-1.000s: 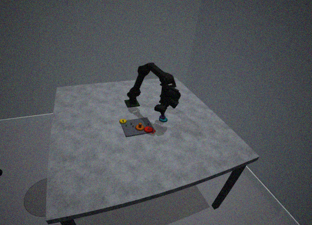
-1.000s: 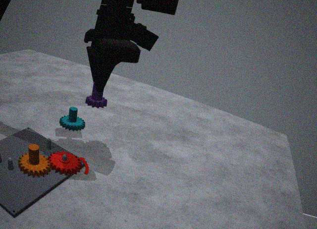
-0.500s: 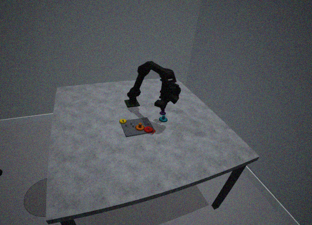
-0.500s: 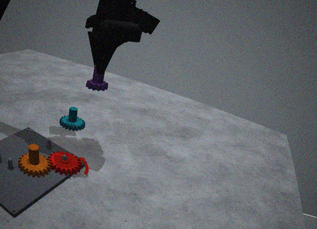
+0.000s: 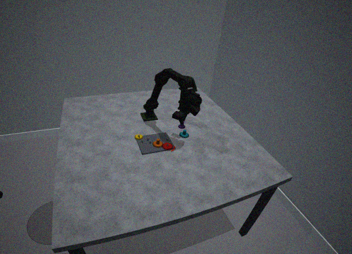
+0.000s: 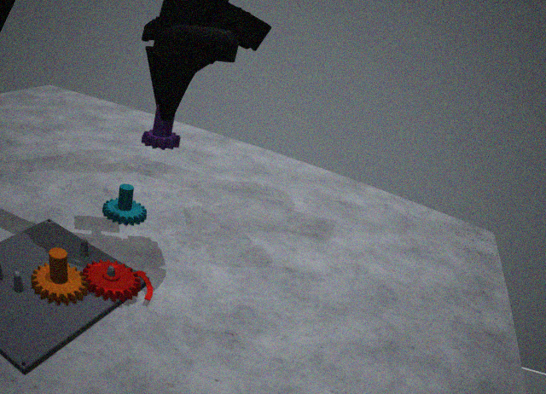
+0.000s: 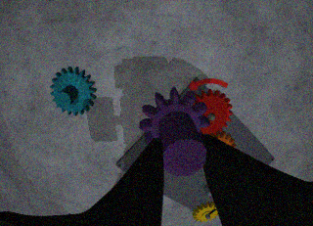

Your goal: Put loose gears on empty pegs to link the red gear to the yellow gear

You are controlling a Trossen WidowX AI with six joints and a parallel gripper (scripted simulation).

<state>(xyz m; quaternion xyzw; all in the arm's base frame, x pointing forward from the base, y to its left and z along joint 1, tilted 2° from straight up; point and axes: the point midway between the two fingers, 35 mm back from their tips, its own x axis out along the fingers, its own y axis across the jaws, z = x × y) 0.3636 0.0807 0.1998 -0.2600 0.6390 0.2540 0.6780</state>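
Now: gripper tip 3 cm past the orange gear, 13 cm to the left of it and 14 cm above it. The rest, counted from my gripper tip: red gear: 1 cm ahead, 8 cm to the right, 15 cm below; then purple gear: 1 cm below; then red arrow: 3 cm ahead, 5 cm to the right, 16 cm below.
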